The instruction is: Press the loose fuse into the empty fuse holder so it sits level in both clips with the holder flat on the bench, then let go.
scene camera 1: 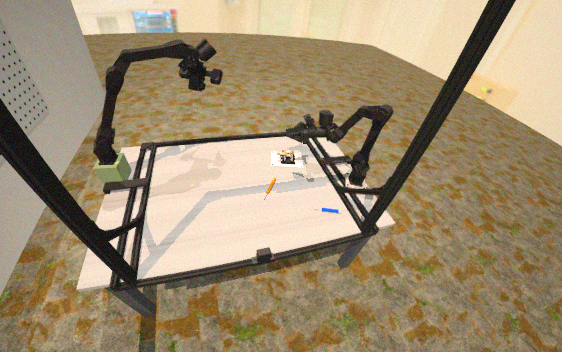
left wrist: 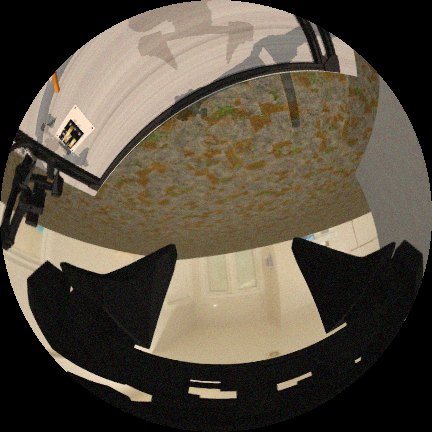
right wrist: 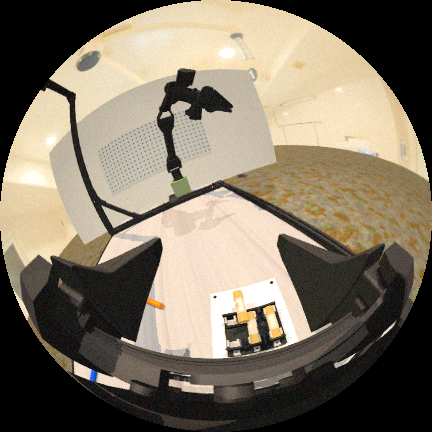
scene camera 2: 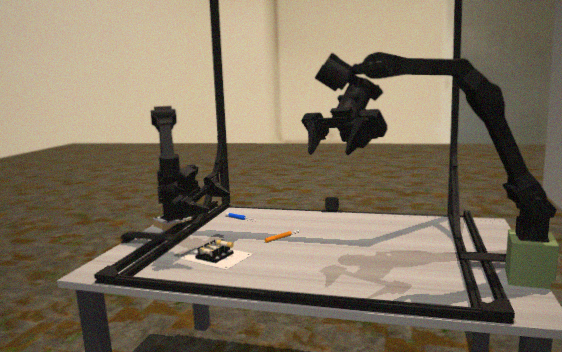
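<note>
The black fuse holder stands on a white plate. In the right wrist view its left bay is empty, and the middle and right bays each hold a fuse. The loose fuse, pale with gold caps, lies across the holder's far edge near the middle fuse, one end sticking out over the plate, not in the empty clips. My right gripper is open and empty, raised clear of the holder. My left gripper is open and empty, high above the table.
An orange screwdriver lies near the table's middle. A blue screwdriver lies farther off, toward the right arm's side in scene camera 1. A black frame runs around the work area. A green block sits under the left arm.
</note>
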